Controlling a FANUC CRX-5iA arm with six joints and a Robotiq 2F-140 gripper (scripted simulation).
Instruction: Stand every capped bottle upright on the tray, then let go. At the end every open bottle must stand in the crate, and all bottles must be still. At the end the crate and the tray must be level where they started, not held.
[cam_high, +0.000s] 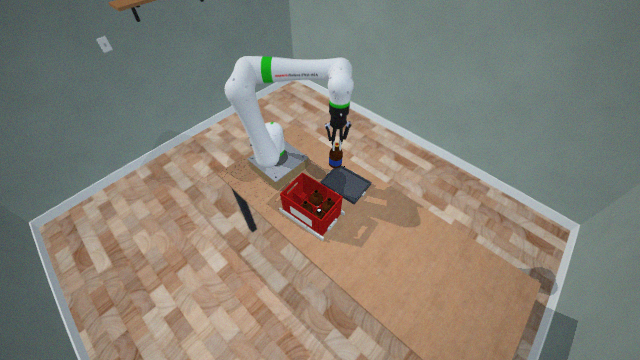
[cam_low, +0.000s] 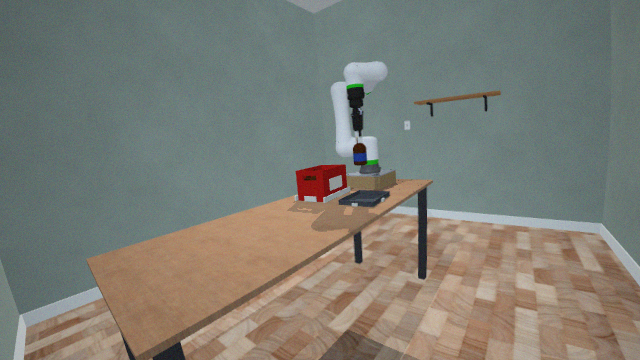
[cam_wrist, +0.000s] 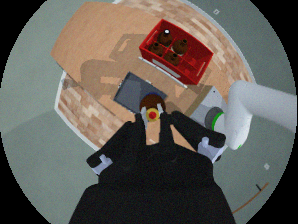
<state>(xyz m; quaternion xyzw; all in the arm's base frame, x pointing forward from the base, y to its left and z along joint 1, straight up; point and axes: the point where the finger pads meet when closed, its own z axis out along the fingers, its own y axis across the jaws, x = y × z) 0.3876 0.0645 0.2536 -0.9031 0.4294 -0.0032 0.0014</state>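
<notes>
The capped brown bottle lies 7 cm below my hand. Also, from my hand: crate 1 cm behind, 25 cm to the right, 26 cm below; then dark tray 6 cm ahead, 4 cm to the left, 33 cm below.
</notes>
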